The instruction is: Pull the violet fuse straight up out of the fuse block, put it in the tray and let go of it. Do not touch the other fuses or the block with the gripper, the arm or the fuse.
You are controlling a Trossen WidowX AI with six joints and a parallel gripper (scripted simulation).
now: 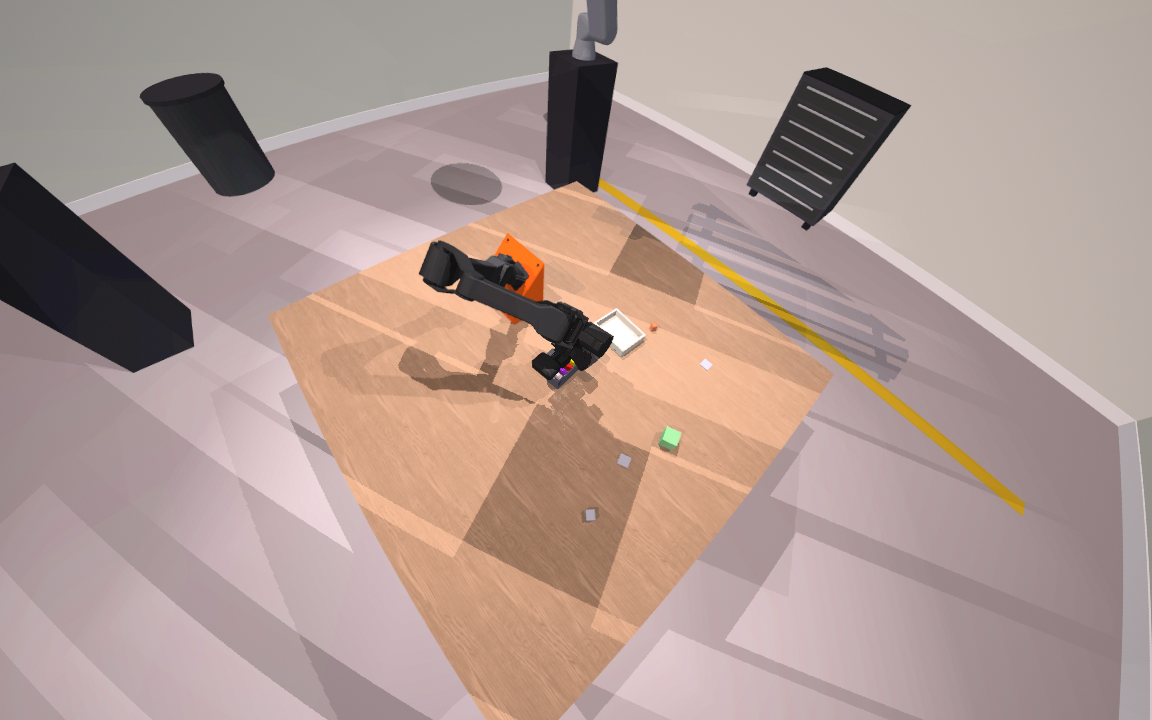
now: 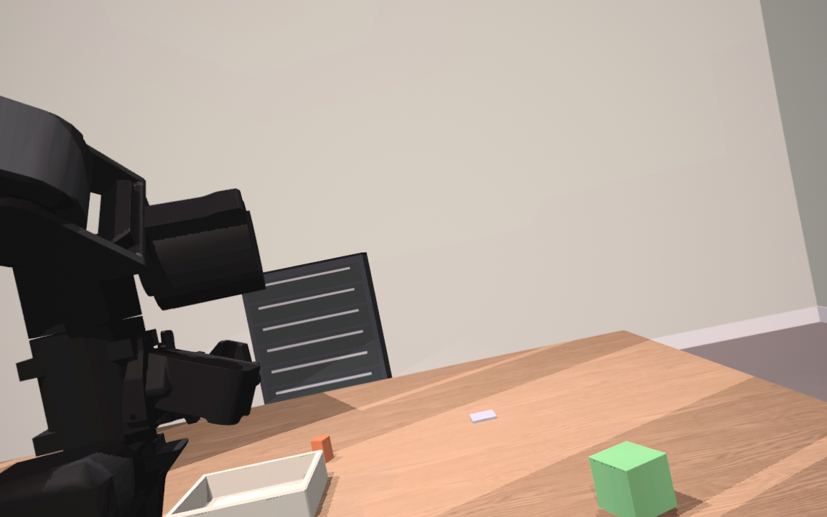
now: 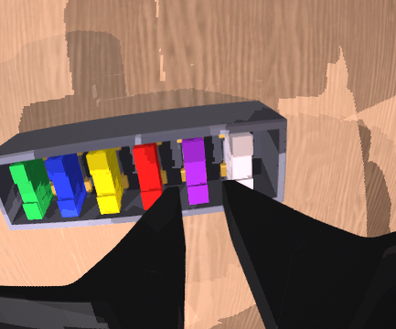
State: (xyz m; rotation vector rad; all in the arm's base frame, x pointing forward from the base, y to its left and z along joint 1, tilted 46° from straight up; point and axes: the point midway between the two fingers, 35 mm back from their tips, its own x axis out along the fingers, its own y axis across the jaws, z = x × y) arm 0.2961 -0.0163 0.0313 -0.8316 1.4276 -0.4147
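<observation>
Right now the violet fuse is 4 cm below my gripper tip. Round my gripper tip: red fuse 1 cm behind, 2 cm to the left, 4 cm below; then yellow fuse 1 cm behind, 4 cm to the left, 4 cm below; then white fuse 2 cm to the right, 4 cm below.
</observation>
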